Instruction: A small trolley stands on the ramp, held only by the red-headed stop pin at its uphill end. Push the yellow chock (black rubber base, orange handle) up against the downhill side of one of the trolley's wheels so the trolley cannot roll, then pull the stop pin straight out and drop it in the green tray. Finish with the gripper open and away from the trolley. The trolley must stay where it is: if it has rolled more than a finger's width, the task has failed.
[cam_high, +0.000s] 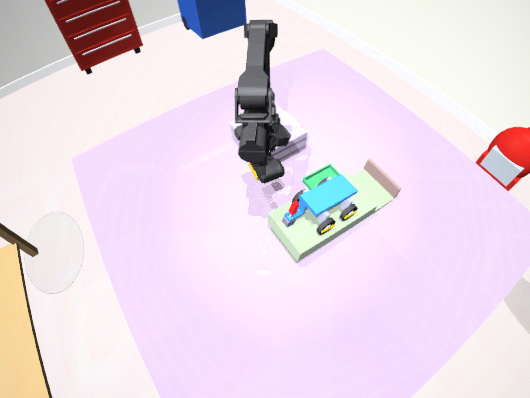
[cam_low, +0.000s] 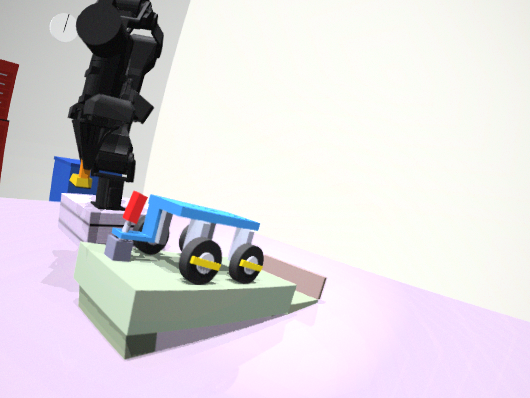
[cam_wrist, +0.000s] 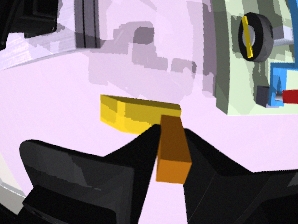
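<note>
Now: gripper tip 14 cm short of the blue trolley, 13 cm to the right of it and 6 cm above it. From my gripper tip the other things lie so: red-headed stop pin: 13 cm ahead, 2 cm to the left, 5 cm below; then pale green ramp: 14 cm ahead, 14 cm to the left, 13 cm below; then yellow chock: 2 cm behind, 1 cm below.
</note>
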